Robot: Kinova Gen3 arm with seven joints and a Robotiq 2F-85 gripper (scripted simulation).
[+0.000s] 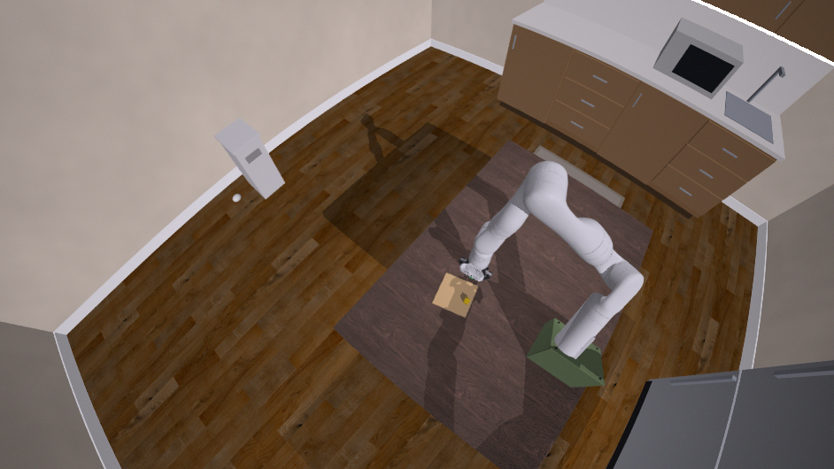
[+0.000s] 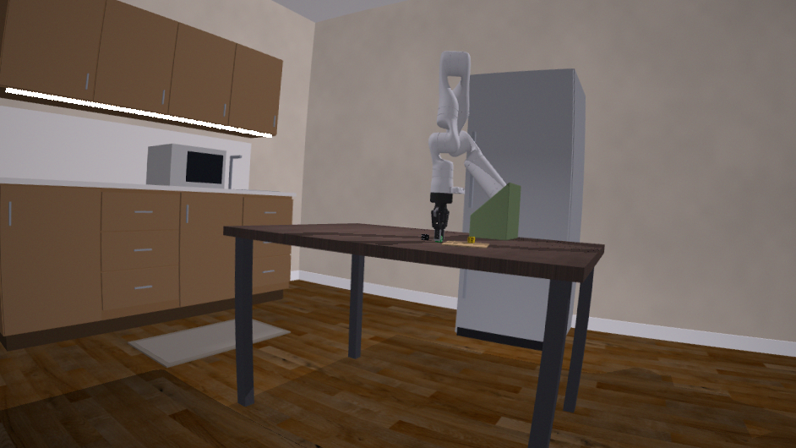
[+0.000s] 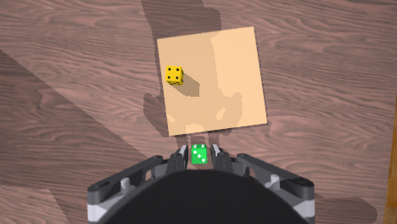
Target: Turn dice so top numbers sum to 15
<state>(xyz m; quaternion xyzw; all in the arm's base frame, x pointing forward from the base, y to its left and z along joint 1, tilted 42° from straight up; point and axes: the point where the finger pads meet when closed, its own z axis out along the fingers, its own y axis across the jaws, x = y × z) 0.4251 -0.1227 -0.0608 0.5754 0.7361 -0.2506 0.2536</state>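
My gripper is now 10 mm above the green die. The rest, counted from my hand: black die 70 mm to the right, 20 mm behind, 10 mm below; then yellow die 100 mm to the left, 50 mm behind, 10 mm below; then tan mat 100 mm to the left, 20 mm below.
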